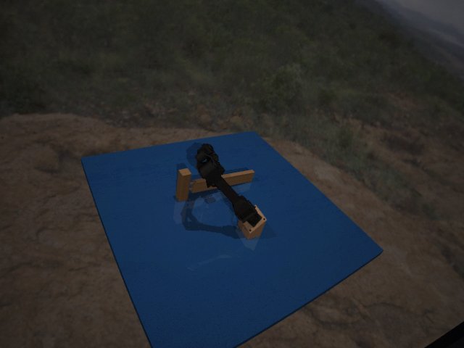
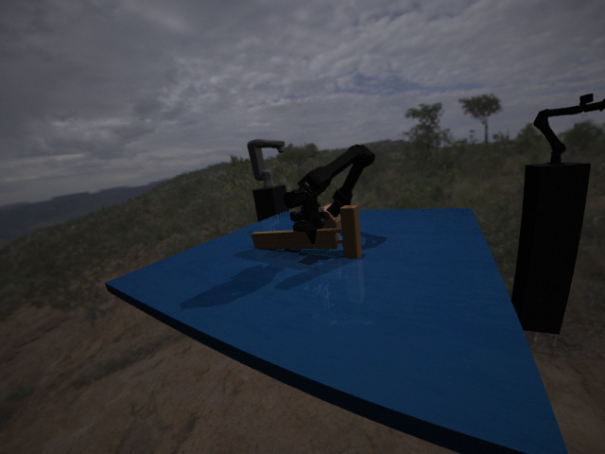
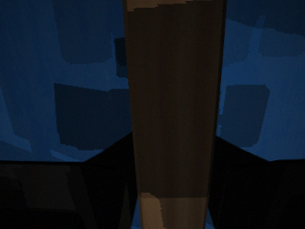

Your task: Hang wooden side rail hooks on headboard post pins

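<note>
Now: gripper tip 15 cm to the right of the headboard post, 4 cm below it and 1 cm short of it.
</note>
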